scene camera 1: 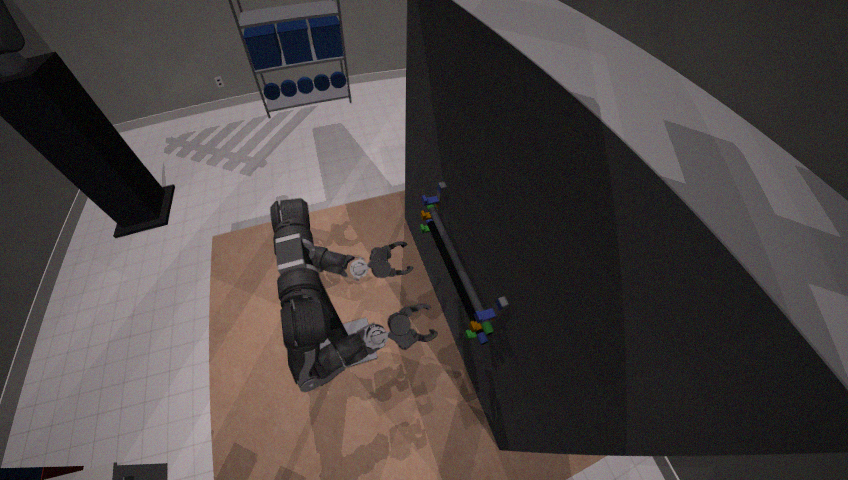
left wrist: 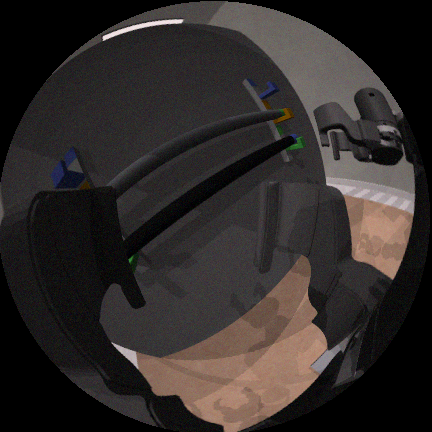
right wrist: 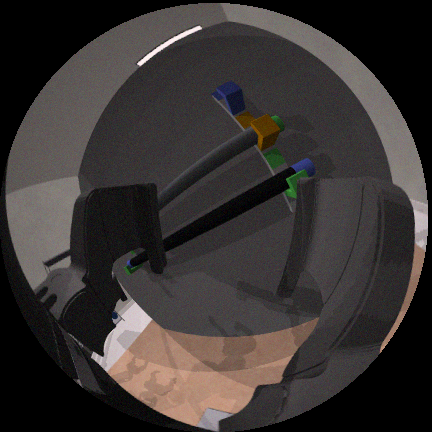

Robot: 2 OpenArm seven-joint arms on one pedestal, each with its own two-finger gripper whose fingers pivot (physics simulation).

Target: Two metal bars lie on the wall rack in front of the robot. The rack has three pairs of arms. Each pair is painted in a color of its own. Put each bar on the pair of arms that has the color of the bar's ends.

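Observation:
A grey bar (scene camera 1: 456, 256) (left wrist: 200, 134) (right wrist: 210, 157) with green ends (right wrist: 278, 123) lies on the middle, orange arms (left wrist: 286, 115) (right wrist: 265, 131). A black bar (left wrist: 210, 191) (right wrist: 220, 216) with blue ends (right wrist: 304, 166) lies on the lowest, green arms (left wrist: 297, 143) (right wrist: 296, 184). The top, blue arms (left wrist: 69, 172) (right wrist: 231, 95) hold no bar. My left gripper (scene camera 1: 408, 256) (left wrist: 200, 286) and my right gripper (scene camera 1: 432, 321) (right wrist: 221, 282) are partly open and empty, in front of the rack and apart from both bars. Their fingers hide parts of the bars in the wrist views.
The rack is on a large dark wall panel (scene camera 1: 553, 208). The robot stands on a brown mat (scene camera 1: 249, 297). A shelf unit (scene camera 1: 291, 11) with blue boxes is at the top of scene camera 1, and a black pillar (scene camera 1: 77, 130) is at the left.

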